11 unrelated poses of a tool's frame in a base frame.
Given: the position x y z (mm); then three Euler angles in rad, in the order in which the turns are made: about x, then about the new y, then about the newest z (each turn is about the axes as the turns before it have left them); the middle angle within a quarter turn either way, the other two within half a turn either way.
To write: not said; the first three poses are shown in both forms.
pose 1, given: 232.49, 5.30, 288.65, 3.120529, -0.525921, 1.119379
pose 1, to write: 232.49, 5.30, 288.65, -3.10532, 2.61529, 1.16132
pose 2, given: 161.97, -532.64, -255.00, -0.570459, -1.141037, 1.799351
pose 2, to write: 161.97, -532.64, -255.00, 2.89896, 1.21250, -0.72764
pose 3, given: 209.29, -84.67, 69.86, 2.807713, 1.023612, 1.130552
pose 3, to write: 209.29, -84.67, 69.86, -0.19706, 2.08467, -2.39685
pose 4, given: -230.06, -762.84, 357.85, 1.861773, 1.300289, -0.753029
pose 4, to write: -230.06, -762.84, 357.85, -0.25965, 1.64753, 1.09872
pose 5, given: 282.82, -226.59, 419.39, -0.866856, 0.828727, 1.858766
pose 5, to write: 282.82, -226.59, 419.39, 0.61002, 1.11809, 0.84715
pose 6, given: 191.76, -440.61, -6.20, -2.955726, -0.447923, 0.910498
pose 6, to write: 191.76, -440.61, -6.20, 2.77443, 2.65906, 0.50089
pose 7, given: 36.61, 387.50, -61.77, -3.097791, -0.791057, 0.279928
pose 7, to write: 36.61, 387.50, -61.77, 3.09832, 2.34959, 0.21837
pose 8, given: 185.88, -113.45, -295.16, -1.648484, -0.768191, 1.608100
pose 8, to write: 185.88, -113.45, -295.16, 2.34050, 1.62664, 0.09134
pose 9, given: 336.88, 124.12, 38.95, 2.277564, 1.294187, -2.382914
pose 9, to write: 336.88, 124.12, 38.95, -0.21262, 1.74908, -0.12443
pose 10, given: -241.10, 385.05, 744.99, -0.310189, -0.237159, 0.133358
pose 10, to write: -241.10, 385.05, 744.99, 2.24056, 0.38812, -2.06995
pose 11, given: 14.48, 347.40, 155.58, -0.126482, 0.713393, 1.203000
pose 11, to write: 14.48, 347.40, 155.58, 0.14474, 0.72257, 1.01108
